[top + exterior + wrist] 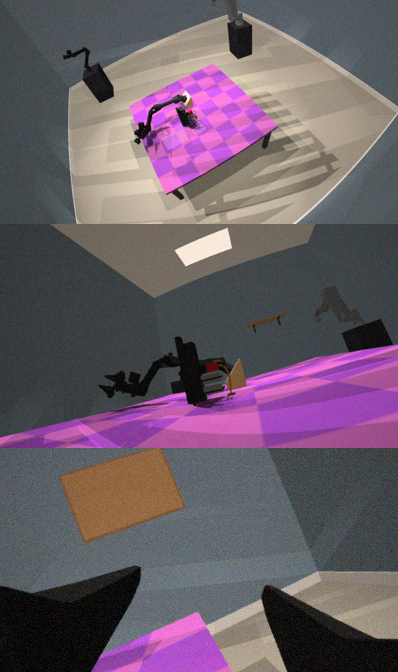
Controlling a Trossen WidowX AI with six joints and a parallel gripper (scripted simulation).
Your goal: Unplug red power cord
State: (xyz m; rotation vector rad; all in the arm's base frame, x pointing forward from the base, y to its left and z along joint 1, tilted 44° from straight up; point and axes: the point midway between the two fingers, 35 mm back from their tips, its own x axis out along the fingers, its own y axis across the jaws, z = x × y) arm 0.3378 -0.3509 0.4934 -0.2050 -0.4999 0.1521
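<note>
Right now the red plug is 13 cm behind my gripper tip, 56 cm to the left of it and 4 cm below it.
</note>
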